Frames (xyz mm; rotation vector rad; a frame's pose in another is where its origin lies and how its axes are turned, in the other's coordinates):
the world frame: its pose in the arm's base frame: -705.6 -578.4 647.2 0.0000 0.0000 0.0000
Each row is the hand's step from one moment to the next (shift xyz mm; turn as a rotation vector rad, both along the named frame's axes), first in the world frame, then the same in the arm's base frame.
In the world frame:
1: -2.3 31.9 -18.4 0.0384 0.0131 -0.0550
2: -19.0 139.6 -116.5 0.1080 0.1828 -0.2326
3: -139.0 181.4 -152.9 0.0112 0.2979 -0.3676
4: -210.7 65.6 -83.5 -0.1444 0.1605 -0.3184
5: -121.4 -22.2 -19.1 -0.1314 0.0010 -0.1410
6: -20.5 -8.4 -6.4 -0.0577 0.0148 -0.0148
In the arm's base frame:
1: -2.3 31.9 -18.4 0.0384 0.0131 -0.0550
2: -19.0 139.6 -116.5 0.1080 0.1828 -0.2326
3: -139.0 181.4 -152.9 0.0112 0.2979 -0.3676
4: -210.7 65.6 -83.5 -0.1444 0.1605 -0.3184
5: -121.4 -22.2 -19.1 -0.1314 0.0010 -0.1410
6: -20.5 -8.4 -6.4 -0.0577 0.0148 -0.0148

